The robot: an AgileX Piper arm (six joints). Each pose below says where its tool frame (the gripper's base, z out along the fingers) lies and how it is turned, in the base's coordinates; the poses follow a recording.
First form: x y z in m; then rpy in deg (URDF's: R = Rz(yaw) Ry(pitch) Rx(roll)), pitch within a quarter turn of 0, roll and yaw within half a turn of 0.
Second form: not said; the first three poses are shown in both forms.
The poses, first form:
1: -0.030, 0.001, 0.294, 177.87, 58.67, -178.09
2: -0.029, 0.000, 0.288, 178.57, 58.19, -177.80
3: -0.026, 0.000, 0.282, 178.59, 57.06, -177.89
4: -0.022, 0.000, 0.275, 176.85, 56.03, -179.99
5: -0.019, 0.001, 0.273, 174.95, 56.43, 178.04
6: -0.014, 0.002, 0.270, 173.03, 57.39, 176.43
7: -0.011, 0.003, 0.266, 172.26, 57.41, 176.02
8: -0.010, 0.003, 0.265, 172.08, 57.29, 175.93
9: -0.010, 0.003, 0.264, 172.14, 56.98, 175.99
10: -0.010, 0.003, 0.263, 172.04, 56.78, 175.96
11: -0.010, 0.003, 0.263, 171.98, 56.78, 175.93
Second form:
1: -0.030, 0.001, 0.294, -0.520, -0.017, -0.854, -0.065, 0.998, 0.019
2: -0.029, 0.000, 0.288, -0.527, -0.020, -0.850, -0.060, 0.998, 0.013
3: -0.026, 0.000, 0.282, -0.543, -0.020, -0.839, -0.057, 0.998, 0.013
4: -0.022, 0.000, 0.275, -0.559, 0.000, -0.829, -0.046, 0.998, 0.031
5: -0.019, 0.001, 0.273, -0.553, 0.019, -0.833, -0.039, 0.998, 0.049
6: -0.014, 0.002, 0.270, -0.538, 0.034, -0.842, -0.040, 0.997, 0.065
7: -0.011, 0.003, 0.266, -0.537, 0.037, -0.843, -0.044, 0.996, 0.073
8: -0.010, 0.003, 0.265, -0.539, 0.038, -0.841, -0.045, 0.996, 0.074
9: -0.010, 0.003, 0.264, -0.544, 0.038, -0.838, -0.045, 0.996, 0.075
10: -0.010, 0.003, 0.263, -0.546, 0.039, -0.837, -0.046, 0.996, 0.076
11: -0.010, 0.003, 0.263, -0.546, 0.039, -0.837, -0.046, 0.996, 0.076
